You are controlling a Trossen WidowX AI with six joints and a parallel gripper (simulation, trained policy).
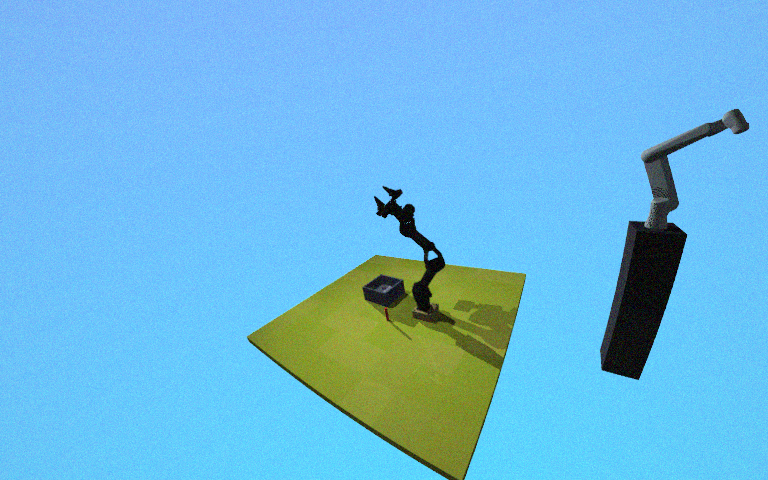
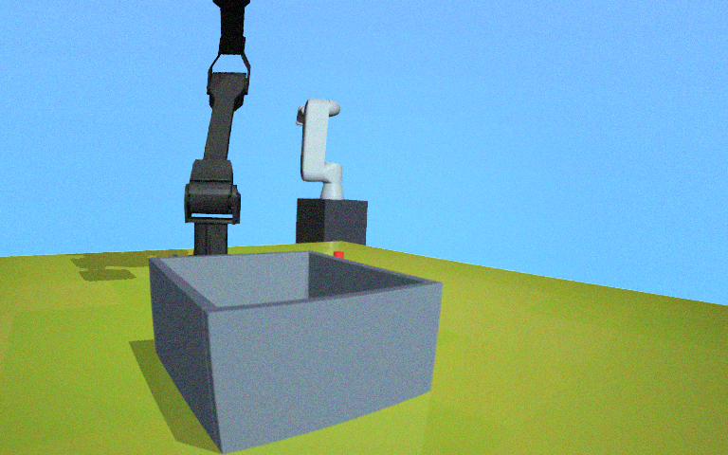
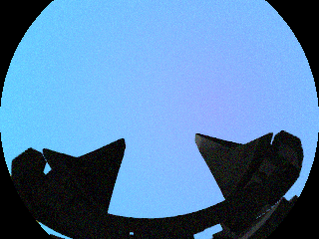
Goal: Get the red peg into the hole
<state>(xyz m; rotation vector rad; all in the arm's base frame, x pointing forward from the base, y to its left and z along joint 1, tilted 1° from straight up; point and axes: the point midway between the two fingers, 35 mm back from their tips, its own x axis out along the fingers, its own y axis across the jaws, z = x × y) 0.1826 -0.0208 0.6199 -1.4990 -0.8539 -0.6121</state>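
My gripper tip is 50 mm past the red peg, 150 mm to the right of it and 650 mm above it. From my gripper tip the other things lie so: grey box: 120 mm ahead, 40 mm to the right, 670 mm below.
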